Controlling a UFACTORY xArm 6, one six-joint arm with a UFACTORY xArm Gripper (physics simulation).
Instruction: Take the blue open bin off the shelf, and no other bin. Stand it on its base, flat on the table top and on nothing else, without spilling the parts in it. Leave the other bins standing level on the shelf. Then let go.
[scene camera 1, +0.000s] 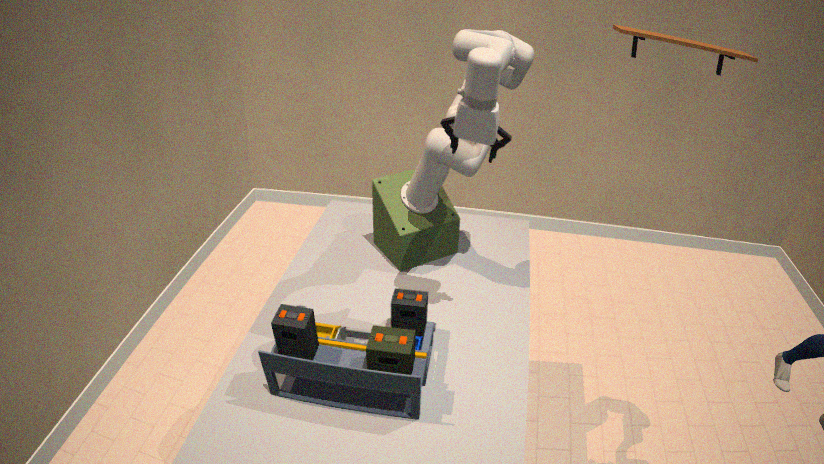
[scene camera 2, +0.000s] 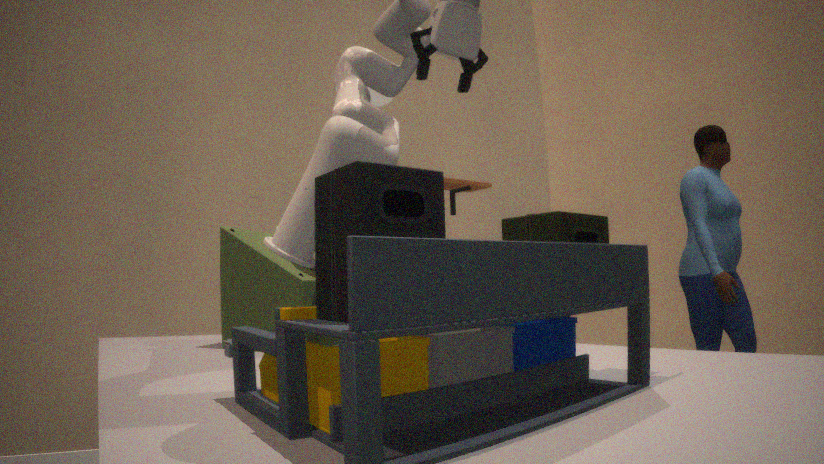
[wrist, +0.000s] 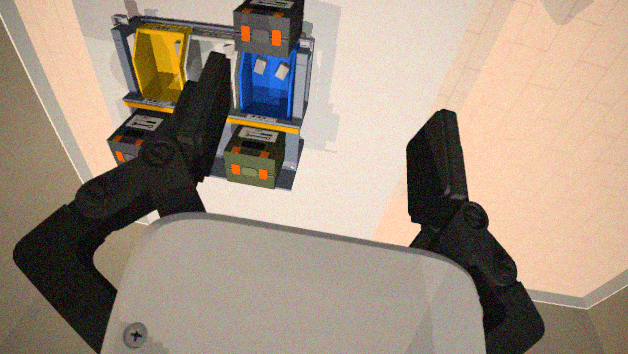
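Seen in the pictures: gripper, fingertip midpoint: (scene camera 1: 472, 154) (scene camera 2: 442, 86) (wrist: 330, 103); arm's base, link origin: (scene camera 1: 419, 197) (scene camera 2: 289, 254).
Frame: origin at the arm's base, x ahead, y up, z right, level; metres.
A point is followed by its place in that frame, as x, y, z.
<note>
The blue open bin (scene camera 1: 418, 343) @[0.554, -0.111, -0.101] (scene camera 2: 544, 345) @[0.657, -0.137, -0.046] (wrist: 267, 95) @[0.614, -0.183, -0.042] stands in the grey-blue shelf (scene camera 1: 340, 367) @[0.748, -0.032, 0.039] (scene camera 2: 495, 282) @[0.751, -0.063, 0.117], at the end by the green case, with small pale parts (wrist: 282, 71) @[0.542, -0.168, -0.074] inside. Beside it are a pale grey bin (scene camera 2: 471, 357) @[0.661, -0.136, 0.065] (wrist: 200, 60) @[0.556, -0.177, 0.107] and a yellow bin (scene camera 1: 327, 330) @[0.500, -0.171, 0.163] (scene camera 2: 404, 366) @[0.663, -0.135, 0.144] (wrist: 162, 55) @[0.563, -0.183, 0.198]. A dark case hides one end of the blue bin in the wrist view. My gripper (scene camera 1: 472, 155) @[0.313, 0.302, -0.183] (scene camera 2: 442, 84) @[0.313, 0.302, -0.183] (wrist: 330, 103) @[0.313, 0.302, -0.183] is open and empty, high above and apart from the shelf.
A dark case (scene camera 1: 294, 334) @[0.709, 0.006, 0.157] (scene camera 2: 377, 213) @[0.711, -0.009, 0.196] and a green case (scene camera 1: 390, 351) @[0.707, 0.004, -0.065] (wrist: 252, 165) @[0.652, 0.005, -0.064] stand on the shelf top. Another dark case (scene camera 1: 409, 311) @[0.467, -0.084, -0.061] (wrist: 267, 27) @[0.420, -0.062, -0.064] stands at the blue bin's robot-side end. A yellow rail (scene camera 1: 345, 344) @[0.628, -0.080, 0.066] (wrist: 270, 126) @[0.619, -0.080, -0.075] runs along the shelf. A person (scene camera 2: 712, 224) stands beyond the table.
</note>
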